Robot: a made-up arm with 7 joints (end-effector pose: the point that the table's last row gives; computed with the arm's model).
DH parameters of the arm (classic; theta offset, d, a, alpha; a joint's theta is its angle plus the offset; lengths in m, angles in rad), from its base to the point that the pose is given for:
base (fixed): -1.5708 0.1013 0 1.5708
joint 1: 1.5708 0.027 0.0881 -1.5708
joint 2: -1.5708 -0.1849 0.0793 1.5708
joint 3: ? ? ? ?
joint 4: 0 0.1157 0.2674 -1.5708
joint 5: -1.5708 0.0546 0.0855 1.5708
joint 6: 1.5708 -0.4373 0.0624 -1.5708
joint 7: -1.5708 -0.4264 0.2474 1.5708
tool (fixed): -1.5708 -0.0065 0 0
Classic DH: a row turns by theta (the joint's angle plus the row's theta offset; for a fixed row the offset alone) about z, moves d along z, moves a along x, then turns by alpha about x.
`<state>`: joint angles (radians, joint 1 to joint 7).
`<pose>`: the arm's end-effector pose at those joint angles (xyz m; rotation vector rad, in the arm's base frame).
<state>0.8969 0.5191 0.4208 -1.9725 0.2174 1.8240 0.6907</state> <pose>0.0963 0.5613 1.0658 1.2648 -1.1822 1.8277</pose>
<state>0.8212 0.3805 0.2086 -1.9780 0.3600 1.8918 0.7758</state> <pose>-0.0629 0.4409 1.1044 1.5667 -1.2437 1.9775</pose>
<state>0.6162 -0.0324 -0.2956 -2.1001 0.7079 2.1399 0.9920</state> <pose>-0.4165 0.0166 0.9916 -1.7014 0.9578 -1.8371</pose>
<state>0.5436 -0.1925 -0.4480 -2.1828 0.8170 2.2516 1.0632</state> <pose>-0.4904 -0.1347 0.8742 -1.5662 0.7611 -1.6728</pose>
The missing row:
joint 3: -1.5708 -0.3034 0.1181 1.5708
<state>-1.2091 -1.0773 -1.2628 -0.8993 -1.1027 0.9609 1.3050</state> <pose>0.1632 -0.8533 0.4675 -2.5366 -0.2170 -0.0823</pose>
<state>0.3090 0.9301 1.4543 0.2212 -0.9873 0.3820 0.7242</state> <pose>-0.2020 -0.6739 0.4242 -0.9594 1.2089 -0.2709</pose>
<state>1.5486 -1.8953 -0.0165 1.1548 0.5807 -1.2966 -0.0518</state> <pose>-0.0041 0.2419 0.9464 0.7782 -1.4891 1.2930</pose>
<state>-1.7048 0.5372 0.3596 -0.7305 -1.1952 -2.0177 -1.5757</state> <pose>0.5862 -0.7070 -0.7572 -2.0192 1.0724 -0.8504</pose>
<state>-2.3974 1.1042 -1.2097 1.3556 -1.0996 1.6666 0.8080</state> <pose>-0.4188 -0.1613 0.1283 -0.8082 2.3373 -0.7765</pose>
